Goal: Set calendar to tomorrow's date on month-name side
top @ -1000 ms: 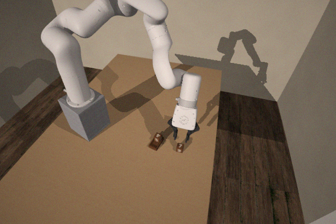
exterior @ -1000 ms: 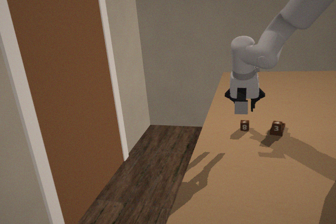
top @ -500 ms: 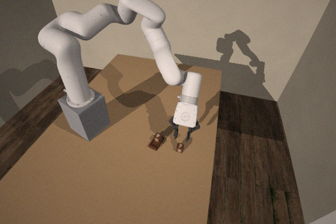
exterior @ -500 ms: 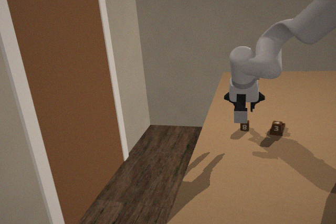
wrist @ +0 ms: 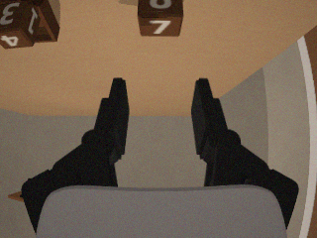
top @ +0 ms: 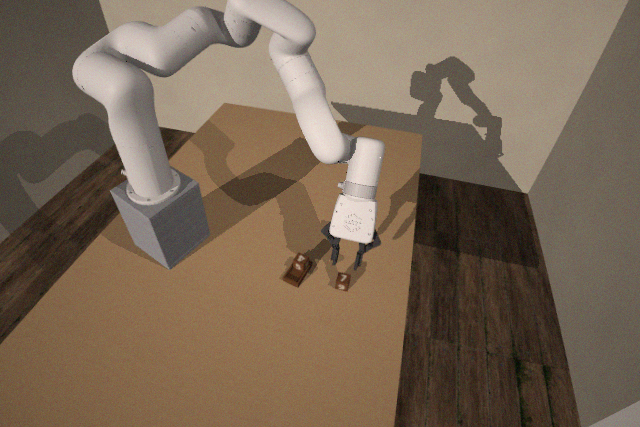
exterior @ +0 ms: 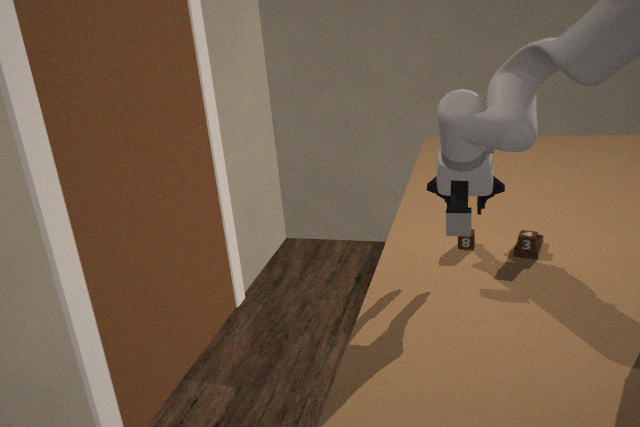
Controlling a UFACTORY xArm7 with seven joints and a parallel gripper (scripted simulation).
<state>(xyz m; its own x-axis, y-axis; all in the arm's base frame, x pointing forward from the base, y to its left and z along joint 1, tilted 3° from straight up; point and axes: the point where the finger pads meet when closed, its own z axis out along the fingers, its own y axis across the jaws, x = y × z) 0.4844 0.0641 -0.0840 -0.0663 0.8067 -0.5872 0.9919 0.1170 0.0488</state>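
The digit cube is 10 mm to the right of my hand and 80 mm below it. Round my hand: brown calendar tray 120 mm behind, 20 mm to the right, 90 mm below.
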